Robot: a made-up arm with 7 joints. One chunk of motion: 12 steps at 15 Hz.
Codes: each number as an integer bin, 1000 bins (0 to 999) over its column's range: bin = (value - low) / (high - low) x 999, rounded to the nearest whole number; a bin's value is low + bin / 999 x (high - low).
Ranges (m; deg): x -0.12..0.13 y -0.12..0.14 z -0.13..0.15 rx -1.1..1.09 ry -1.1..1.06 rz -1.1..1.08
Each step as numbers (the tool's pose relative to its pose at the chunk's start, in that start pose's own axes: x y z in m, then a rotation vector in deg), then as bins.
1 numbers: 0.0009 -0.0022 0.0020 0.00 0.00 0.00
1 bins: 483 453 471 502 509 504
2 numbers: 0.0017 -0.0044 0.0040 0.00 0.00 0.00
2 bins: 486 444 478 502 509 504
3 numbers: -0.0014 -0.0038 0.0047 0.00 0.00 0.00
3 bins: 474 446 481 502 509 504
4 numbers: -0.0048 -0.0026 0.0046 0.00 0.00 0.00
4 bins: 460 451 480 502 509 504
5 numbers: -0.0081 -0.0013 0.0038 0.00 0.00 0.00
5 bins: 447 456 477 502 509 504
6 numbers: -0.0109 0.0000 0.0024 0.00 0.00 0.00
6 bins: 436 461 472 502 509 504
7 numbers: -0.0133 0.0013 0.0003 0.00 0.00 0.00
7 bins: 426 466 465 502 509 504
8 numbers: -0.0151 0.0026 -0.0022 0.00 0.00 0.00
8 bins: 419 471 456 502 509 504
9 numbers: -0.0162 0.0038 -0.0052 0.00 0.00 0.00
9 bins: 415 476 445 502 509 504
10 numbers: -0.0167 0.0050 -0.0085 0.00 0.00 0.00
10 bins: 413 480 433 502 509 504
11 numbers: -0.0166 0.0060 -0.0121 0.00 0.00 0.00
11 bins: 413 484 421 502 509 504
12 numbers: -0.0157 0.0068 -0.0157 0.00 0.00 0.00
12 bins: 417 487 408 502 509 504
